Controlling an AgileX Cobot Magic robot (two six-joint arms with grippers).
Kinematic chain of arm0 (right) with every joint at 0, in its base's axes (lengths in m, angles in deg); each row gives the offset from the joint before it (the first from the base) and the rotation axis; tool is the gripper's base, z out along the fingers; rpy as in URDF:
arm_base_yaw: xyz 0 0 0.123 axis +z
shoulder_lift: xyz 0 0 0 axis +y
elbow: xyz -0.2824 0 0.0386 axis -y
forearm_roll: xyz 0.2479 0 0.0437 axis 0.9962 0 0.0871
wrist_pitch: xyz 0 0 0 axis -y
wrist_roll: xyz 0.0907 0 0.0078 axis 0.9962 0 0.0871
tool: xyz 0 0 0 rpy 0 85 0
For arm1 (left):
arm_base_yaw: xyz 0 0 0.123 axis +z
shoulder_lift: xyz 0 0 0 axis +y
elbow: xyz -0.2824 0 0.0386 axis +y
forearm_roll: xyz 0.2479 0 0.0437 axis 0.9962 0 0.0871
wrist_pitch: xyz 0 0 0 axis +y
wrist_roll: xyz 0.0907 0 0.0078 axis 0.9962 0 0.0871
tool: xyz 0 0 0 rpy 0 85 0
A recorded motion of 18 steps. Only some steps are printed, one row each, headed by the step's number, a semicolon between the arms.
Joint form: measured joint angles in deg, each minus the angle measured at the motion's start. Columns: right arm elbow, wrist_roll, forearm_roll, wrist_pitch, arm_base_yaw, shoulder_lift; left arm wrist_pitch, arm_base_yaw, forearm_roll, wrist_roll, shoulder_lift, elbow.
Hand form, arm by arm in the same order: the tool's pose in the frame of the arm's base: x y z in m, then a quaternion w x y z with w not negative. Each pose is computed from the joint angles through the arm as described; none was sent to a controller.
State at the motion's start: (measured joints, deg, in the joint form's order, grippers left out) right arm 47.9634 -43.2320 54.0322 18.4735 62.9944 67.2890; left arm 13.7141 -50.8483 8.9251 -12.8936 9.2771 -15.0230
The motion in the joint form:
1: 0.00 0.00 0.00 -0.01 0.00 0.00; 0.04 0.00 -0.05 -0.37 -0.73 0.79
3: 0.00 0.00 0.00 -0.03 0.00 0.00; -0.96 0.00 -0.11 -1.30 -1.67 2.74
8: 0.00 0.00 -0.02 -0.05 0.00 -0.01; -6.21 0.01 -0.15 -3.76 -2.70 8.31
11: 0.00 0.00 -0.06 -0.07 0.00 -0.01; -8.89 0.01 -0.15 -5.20 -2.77 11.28
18: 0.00 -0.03 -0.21 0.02 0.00 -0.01; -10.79 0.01 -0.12 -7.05 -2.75 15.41
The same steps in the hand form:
1: 0.1401 0.2236 0.3526 0.60529 -0.24596 0.68318 0.32618; 0.0403 -0.0442 0.2664 0.61581 0.27276 0.67154 -0.30888
3: 0.1400 0.2237 0.3525 0.60517 -0.24607 0.68322 0.32623; 0.0400 -0.0442 0.2576 0.61262 0.26813 0.67355 -0.31485
8: 0.1400 0.2236 0.3526 0.60517 -0.24628 0.68313 0.32626; 0.0410 -0.0474 0.2342 0.60718 0.25715 0.67363 -0.33382
11: 0.1400 0.2237 0.3526 0.60519 -0.24664 0.68302 0.32619; 0.0416 -0.0492 0.2209 0.60044 0.25178 0.67727 -0.34261
18: 0.1400 0.2236 0.3527 0.60633 -0.24725 0.68221 0.32532; 0.0422 -0.0506 0.1992 0.58169 0.24740 0.69330 -0.34607

